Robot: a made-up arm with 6 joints.
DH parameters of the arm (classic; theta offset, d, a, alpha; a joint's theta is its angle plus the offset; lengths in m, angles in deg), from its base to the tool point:
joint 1: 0 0.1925 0 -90
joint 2: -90 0 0.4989 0
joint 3: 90 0.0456 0 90
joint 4: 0 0.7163 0 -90
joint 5: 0 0 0 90
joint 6: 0 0.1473 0 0
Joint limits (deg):
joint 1: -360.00..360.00
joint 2: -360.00..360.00
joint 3: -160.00..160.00
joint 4: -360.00..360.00
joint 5: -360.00..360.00
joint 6: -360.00..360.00
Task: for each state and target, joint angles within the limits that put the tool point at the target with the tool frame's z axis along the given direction. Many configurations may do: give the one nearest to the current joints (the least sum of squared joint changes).
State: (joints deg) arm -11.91 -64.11 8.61 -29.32 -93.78 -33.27
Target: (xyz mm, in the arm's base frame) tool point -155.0 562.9 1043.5 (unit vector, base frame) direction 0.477 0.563 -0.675
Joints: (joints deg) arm -59.93 -61.26 53.98 -64.48 -129.65 -33.27
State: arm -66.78 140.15 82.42 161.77 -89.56 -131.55
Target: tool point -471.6 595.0 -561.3 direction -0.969 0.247 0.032
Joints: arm -55.48 177.62 71.10 114.72 -46.42 -131.55
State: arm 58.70 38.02 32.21 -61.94 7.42 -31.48
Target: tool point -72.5 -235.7 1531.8 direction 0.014 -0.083 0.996
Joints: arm 82.71 -12.91 3.29 -15.69 5.18 -31.48
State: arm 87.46 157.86 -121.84 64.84 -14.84 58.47
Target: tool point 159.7 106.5 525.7 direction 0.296 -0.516 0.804
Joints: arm 45.36 169.75 -159.89 62.80 -40.11 58.47
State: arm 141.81 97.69 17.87 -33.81 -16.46 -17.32
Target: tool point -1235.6 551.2 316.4 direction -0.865 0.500 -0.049
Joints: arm 154.52 79.66 7.02 -36.62 7.63 -17.32
